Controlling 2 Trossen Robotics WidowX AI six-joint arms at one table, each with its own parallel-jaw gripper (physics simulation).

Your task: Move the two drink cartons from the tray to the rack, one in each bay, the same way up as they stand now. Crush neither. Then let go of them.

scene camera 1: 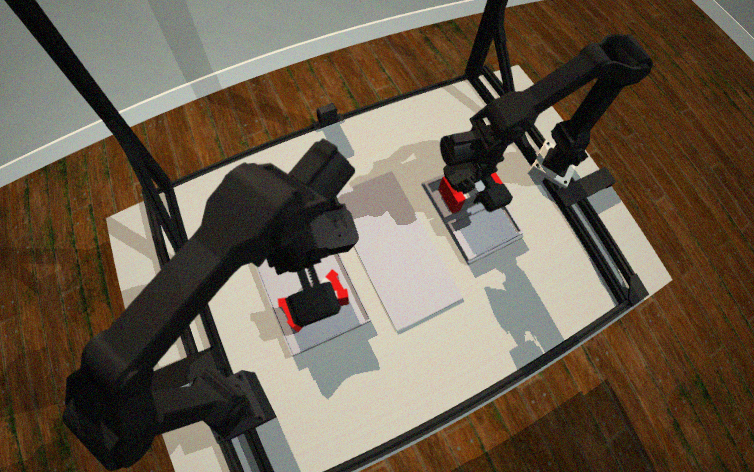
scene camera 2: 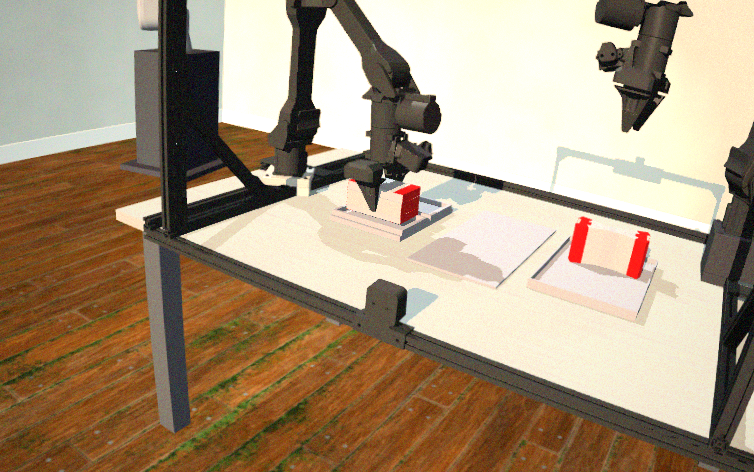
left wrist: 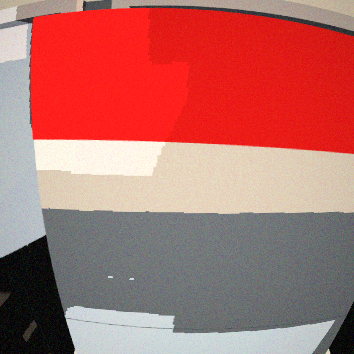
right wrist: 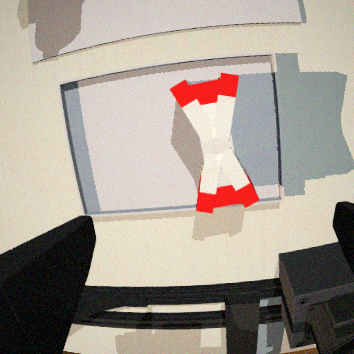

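Seen in the pictures: left gripper, fingertip midpoint: (scene camera 2: 383,206) (left wrist: 203,225); right gripper, fingertip midpoint: (scene camera 1: 304,266) (scene camera 2: 630,131) (right wrist: 218,222); left arm's base, link origin: (scene camera 1: 556,162) (scene camera 2: 289,172); right arm's base, link origin: (scene camera 1: 229,406) (scene camera 2: 741,232) (right wrist: 329,316).
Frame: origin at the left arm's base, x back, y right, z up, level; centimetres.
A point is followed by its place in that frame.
Observation:
My left gripper (scene camera 1: 479,187) @(x -20.6, y 15.7, z -0.6 cm) (scene camera 2: 371,187) is shut on a cream carton with a red end (scene camera 1: 452,195) @(x -26.2, y 17.8, z 3.4 cm) (scene camera 2: 398,204) @(x -23.2, y 21.4, z 1.9 cm). It holds the carton down in the far bay of the grey rack (scene camera 1: 489,234) @(x -26.5, y 6.3, z -2.6 cm) (scene camera 2: 427,216) @(x -29.4, y 15.5, z -1.9 cm). The carton fills the left wrist view (left wrist: 193,105) @(x -24.8, y 17.4, z 4.0 cm). The rack's near bay is bare. The second cream and red carton (scene camera 1: 341,290) @(x -56.6, y 25.7, z 3.8 cm) (scene camera 2: 581,239) @(x -55.3, y 29.7, z 1.5 cm) (right wrist: 217,140) @(x -60.5, y 29.1, z 3.8 cm) stands in the grey tray (scene camera 1: 328,328) @(x -63.4, y 24.6, z -3.0 cm) (scene camera 2: 576,286) @(x -52.3, y 39.6, z -3.0 cm) (right wrist: 133,140) @(x -55.6, y 37.4, z -3.0 cm). My right gripper (scene camera 1: 313,304) hangs open and empty right above this carton, not touching it.
A flat white mat (scene camera 1: 408,276) @(x -44.9, y 16.8, z -3.2 cm) (scene camera 2: 487,243) @(x -40.1, y 23.7, z -3.2 cm) (right wrist: 158,14) @(x -45.7, y 25.7, z -3.2 cm) lies between the tray and the rack. Black frame rails run around the table's edge, with a small black block (scene camera 1: 327,113) @(x -22.2, y 53.9, z 1.4 cm) (scene camera 2: 385,300) @(x -21.1, y 56.1, z 0.5 cm) on one rail.

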